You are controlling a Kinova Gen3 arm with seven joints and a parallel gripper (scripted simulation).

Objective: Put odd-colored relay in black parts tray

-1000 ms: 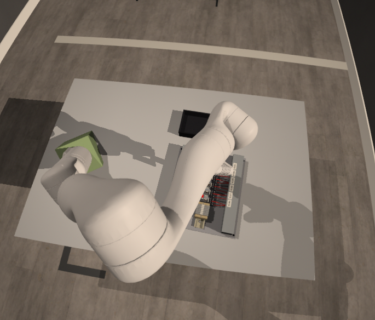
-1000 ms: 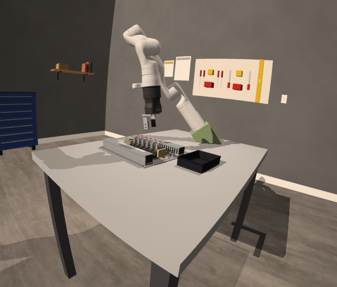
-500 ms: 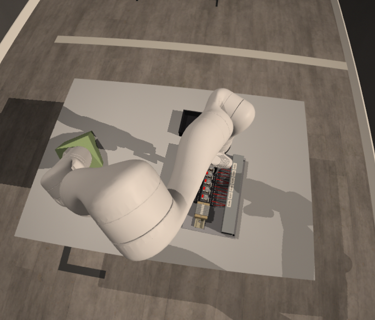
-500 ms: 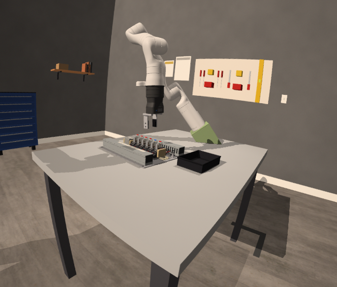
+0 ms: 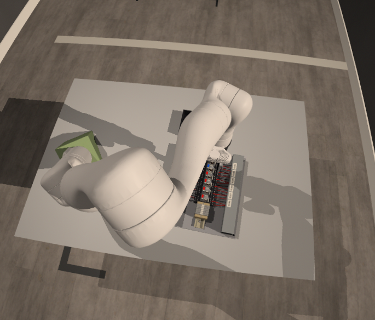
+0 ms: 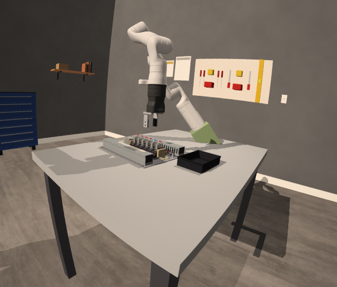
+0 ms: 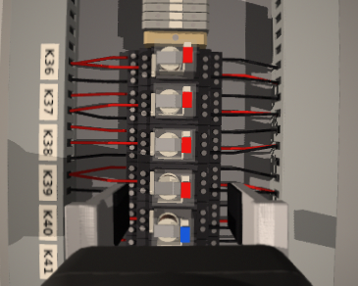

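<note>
Right now the relay is 10 mm ahead of my hand, 30 mm to the left of it and 90 mm below it. The rest, counted from my hand: black parts tray (50 mm behind, 230 mm to the left, 120 mm below); relay panel (40 mm to the right, 120 mm below).
</note>
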